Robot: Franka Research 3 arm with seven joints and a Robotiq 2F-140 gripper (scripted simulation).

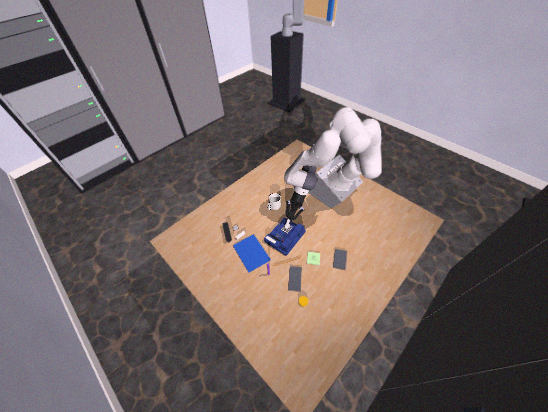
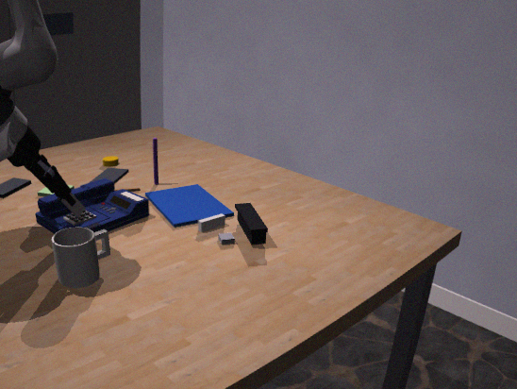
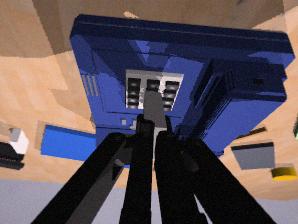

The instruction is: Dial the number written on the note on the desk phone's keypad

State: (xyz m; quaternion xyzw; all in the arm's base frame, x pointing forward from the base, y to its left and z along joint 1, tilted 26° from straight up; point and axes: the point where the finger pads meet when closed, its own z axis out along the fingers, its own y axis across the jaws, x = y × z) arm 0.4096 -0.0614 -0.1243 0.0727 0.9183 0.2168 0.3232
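Now: hand 70 mm to the right of the handset, 50 mm short of it and 20 mm above it. Also, from my hand: blue folder 280 mm ahead, 80 mm to the right, 60 mm below; grey mug 190 mm to the right, 100 mm behind, 30 mm below; wooden pencil 190 mm ahead, 130 mm to the left, 60 mm below.
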